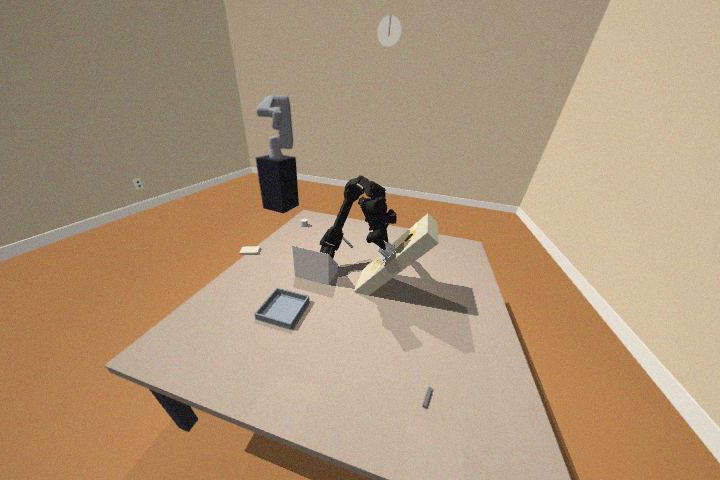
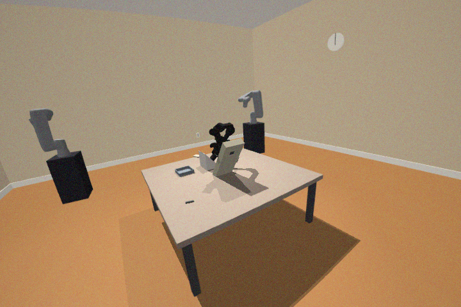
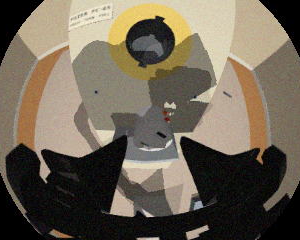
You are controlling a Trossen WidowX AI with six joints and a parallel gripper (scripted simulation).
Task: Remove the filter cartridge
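The filter cartridge lies 1 cm below my gripper tip and 1 cm ahead of it. Also, from my gripper tip: small cream card: 73 cm behind, 22 cm below, 6 cm to the right; then small dark grey stick: 40 cm to the right, 28 cm ahead, 22 cm below; then blue-grey tray: 31 cm to the right, 31 cm behind, 22 cm below.
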